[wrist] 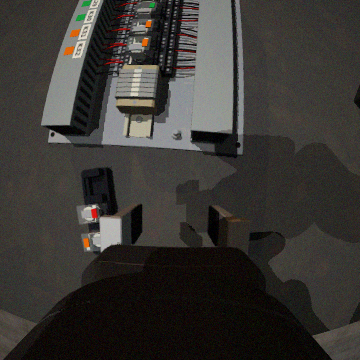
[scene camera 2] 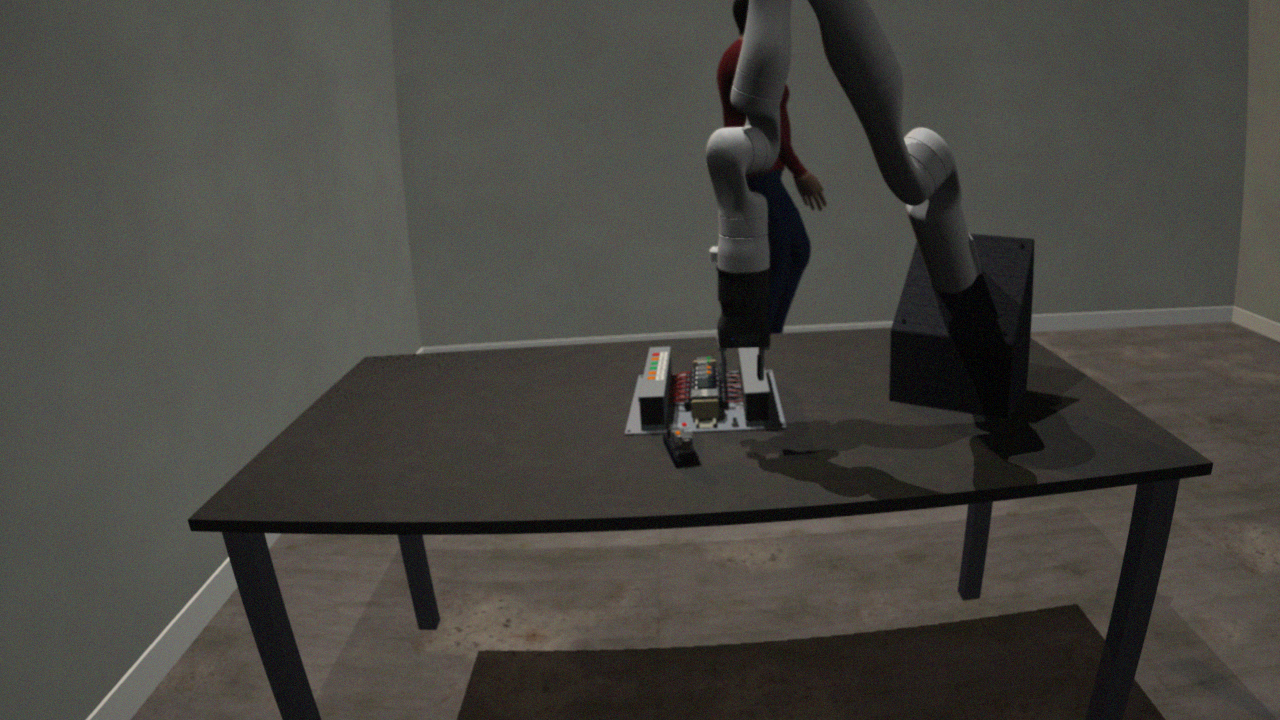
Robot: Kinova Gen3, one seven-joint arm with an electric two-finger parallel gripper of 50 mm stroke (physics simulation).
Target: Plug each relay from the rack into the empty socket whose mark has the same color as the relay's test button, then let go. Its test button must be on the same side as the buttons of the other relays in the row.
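Places are measured from the arm's base along level axes (x down, y left, z ahead), in millimetres.
Pixels of known places: gripper, between the fingertips: [wrist: 174, 218] [scene camera 2: 741, 378]; arm's base, origin of its link: [scene camera 2: 953, 272].
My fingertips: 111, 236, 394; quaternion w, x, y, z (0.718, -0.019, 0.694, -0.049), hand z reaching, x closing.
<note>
For each thing: its middle in the pictures, then the offset to it from my fingertips, as dx, dy, dz.
- black rack, middle of its body: [wrist: 98, 210] [scene camera 2: 680, 446] +103, +17, +98
- relay with a red test button, middle of its body: [wrist: 94, 212] [scene camera 2: 679, 437] +88, +17, +98
- relay with an orange test button, middle of its body: [wrist: 98, 238] [scene camera 2: 683, 445] +88, +48, +90
- beige terminal block, middle of its body: [wrist: 134, 88] +68, -129, +64
The black rack [scene camera 2: 682, 451] [wrist: 98, 182] lies on the table in front of the socket board [scene camera 2: 633, 420] [wrist: 172, 142]. In the wrist view it holds a relay with a red test button [wrist: 93, 213] on its right side and a relay with an orange test button [wrist: 86, 243] on its left side. The left finger partly covers the orange one. Seated relays with a green button [wrist: 152, 5] and two orange buttons [wrist: 148, 23] [wrist: 145, 42] show in the row, buttons on the right. My gripper [scene camera 2: 742, 362] [wrist: 174, 218] is open and empty, to the right of the rack in the wrist view.
Grey wiring ducts [wrist: 65, 90] [wrist: 215, 75] flank the row; the left one bears colored marks, including orange at K31 and K32. A beige terminal block [wrist: 136, 87] ends the row. The dark robot base [scene camera 2: 921, 358] stands at the right. A person [scene camera 2: 787, 241] stands behind the table.
</note>
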